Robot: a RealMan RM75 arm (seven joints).
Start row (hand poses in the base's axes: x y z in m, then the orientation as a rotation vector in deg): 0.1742 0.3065 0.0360 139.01 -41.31 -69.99
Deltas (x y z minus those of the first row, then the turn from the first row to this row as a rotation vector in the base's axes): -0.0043 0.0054 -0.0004 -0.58 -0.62 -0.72; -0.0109 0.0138 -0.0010 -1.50 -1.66 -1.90; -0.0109 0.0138 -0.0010 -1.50 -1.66 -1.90; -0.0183 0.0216 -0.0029 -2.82 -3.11 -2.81; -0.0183 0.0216 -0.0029 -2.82 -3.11 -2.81; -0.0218 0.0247 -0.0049 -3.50 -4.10 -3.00; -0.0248 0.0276 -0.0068 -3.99 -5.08 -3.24; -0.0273 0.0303 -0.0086 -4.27 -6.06 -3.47; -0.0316 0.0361 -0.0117 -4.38 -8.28 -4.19; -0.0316 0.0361 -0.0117 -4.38 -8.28 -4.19; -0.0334 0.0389 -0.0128 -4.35 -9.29 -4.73; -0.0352 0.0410 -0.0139 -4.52 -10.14 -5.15; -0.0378 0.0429 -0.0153 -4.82 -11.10 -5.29; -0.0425 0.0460 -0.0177 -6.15 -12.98 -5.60; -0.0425 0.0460 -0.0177 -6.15 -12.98 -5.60; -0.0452 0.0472 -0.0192 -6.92 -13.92 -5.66; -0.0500 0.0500 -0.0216 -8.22 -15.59 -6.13; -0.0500 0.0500 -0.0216 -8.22 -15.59 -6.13
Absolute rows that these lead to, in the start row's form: 0.1699 0.3119 0.0356 138.97 -42.68 -69.19; 0.1633 0.3203 0.0350 138.92 -44.90 -67.85; 0.1633 0.3203 0.0350 138.92 -44.90 -67.85; 0.1559 0.3281 0.0331 138.84 -47.04 -65.67; 0.1559 0.3281 0.0331 138.84 -47.04 -65.67; 0.1524 0.3312 0.0311 138.99 -47.84 -64.17; 0.1494 0.3341 0.0292 139.27 -48.62 -62.81; 0.1469 0.3368 0.0274 139.72 -49.30 -61.57; 0.1426 0.3426 0.0243 141.13 -50.89 -59.15; 0.1426 0.3426 0.0243 141.13 -50.89 -59.15; 0.1408 0.3454 0.0232 141.80 -51.86 -58.16; 0.1390 0.3475 0.0221 142.19 -52.70 -57.18; 0.1364 0.3494 0.0207 142.57 -53.26 -55.89; 0.1317 0.3525 0.0183 142.63 -54.66 -52.92; 0.1317 0.3525 0.0183 142.63 -54.66 -52.92; 0.1290 0.3537 0.0168 142.56 -55.26 -51.34; 0.1242 0.3565 0.0144 142.41 -56.76 -48.68; 0.1242 0.3565 0.0144 142.41 -56.76 -48.68
